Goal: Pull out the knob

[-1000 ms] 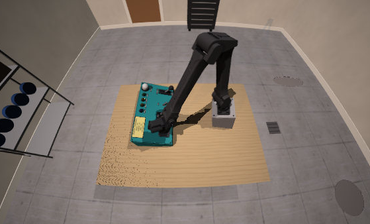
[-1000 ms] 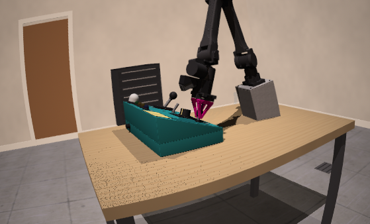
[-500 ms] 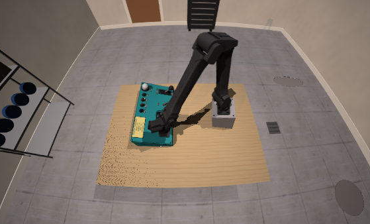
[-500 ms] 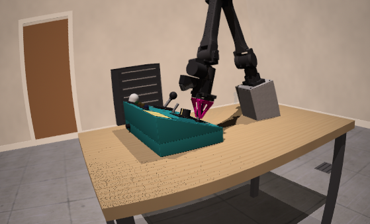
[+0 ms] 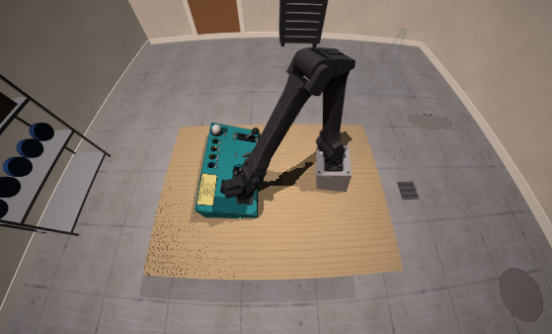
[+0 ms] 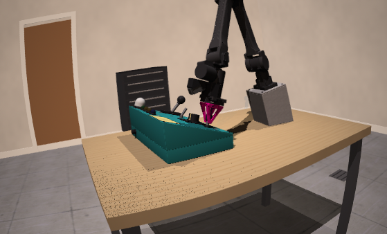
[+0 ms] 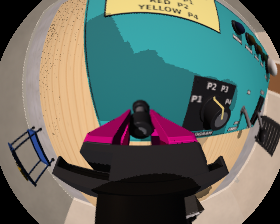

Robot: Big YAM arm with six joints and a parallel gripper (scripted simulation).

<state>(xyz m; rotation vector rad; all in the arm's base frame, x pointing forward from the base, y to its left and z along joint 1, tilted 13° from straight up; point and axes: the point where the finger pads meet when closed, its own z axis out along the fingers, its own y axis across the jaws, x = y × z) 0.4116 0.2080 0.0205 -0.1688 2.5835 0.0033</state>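
My hand is right at the small black knob. The rest, counted from my hand: black rotary selector (3 cm ahead, 11 cm to the right); teal console (5 cm ahead, 17 cm to the right, 2 cm below); black ball lever (2 cm ahead, 36 cm to the right, 1 cm above).
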